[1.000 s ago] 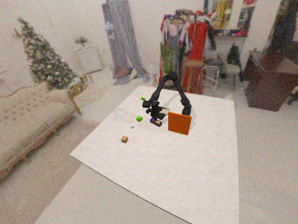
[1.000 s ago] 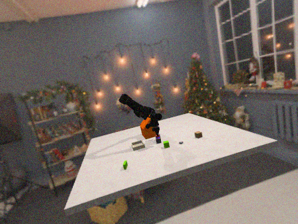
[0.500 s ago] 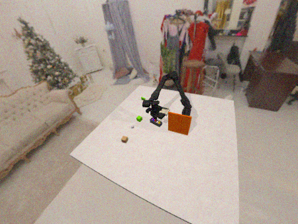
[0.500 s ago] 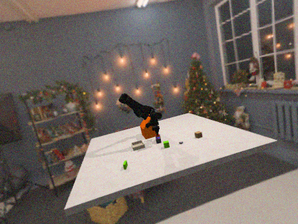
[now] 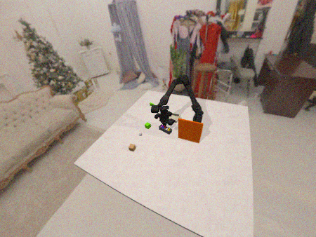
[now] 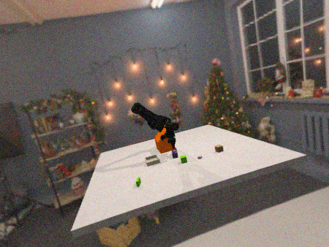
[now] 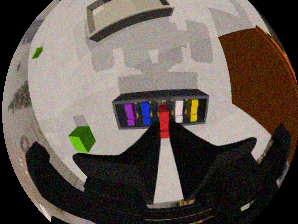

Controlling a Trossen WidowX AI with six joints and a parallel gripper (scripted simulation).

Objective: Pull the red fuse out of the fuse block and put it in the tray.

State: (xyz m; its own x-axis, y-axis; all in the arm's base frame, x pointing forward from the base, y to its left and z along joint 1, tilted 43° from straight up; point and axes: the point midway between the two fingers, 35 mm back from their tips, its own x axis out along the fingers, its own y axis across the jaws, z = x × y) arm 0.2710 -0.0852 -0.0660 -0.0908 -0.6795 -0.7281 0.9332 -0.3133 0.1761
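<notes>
Right now my gripper tip is 19 cm to the left of the cream tray, 6 cm above it and 2 cm past it. From my gripper tip the other things lie so: red fuse: 1 cm below; brown cube: 28 cm to the left, 21 cm ahead, 4 cm below; grey piece: 21 cm ahead, 11 cm to the left, 6 cm below.
</notes>
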